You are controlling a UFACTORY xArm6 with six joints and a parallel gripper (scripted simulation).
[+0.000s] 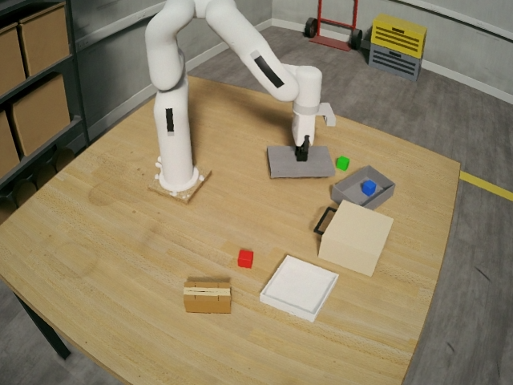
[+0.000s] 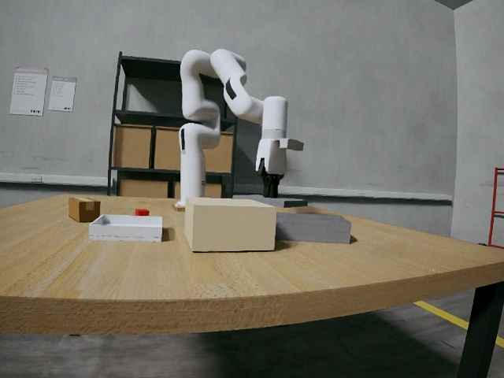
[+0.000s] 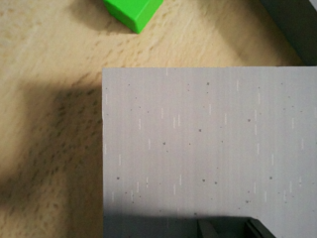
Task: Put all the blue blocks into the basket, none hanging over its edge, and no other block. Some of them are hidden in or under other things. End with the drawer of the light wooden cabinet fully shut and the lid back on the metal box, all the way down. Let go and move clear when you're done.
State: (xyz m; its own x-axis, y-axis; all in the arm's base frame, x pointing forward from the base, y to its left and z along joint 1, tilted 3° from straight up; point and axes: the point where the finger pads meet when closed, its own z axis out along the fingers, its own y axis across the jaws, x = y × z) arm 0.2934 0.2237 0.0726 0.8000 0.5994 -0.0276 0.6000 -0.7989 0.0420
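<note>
Now: hand 210 mm short of the metal box, 40 mm to the right of it and 70 mm above it. The rest, counted from my hand: grey lid (30 mm below); then red block (50 mm ahead, 370 mm to the right, 80 mm below); then light wooden cabinet (260 mm ahead, 170 mm to the right, 60 mm below).
</note>
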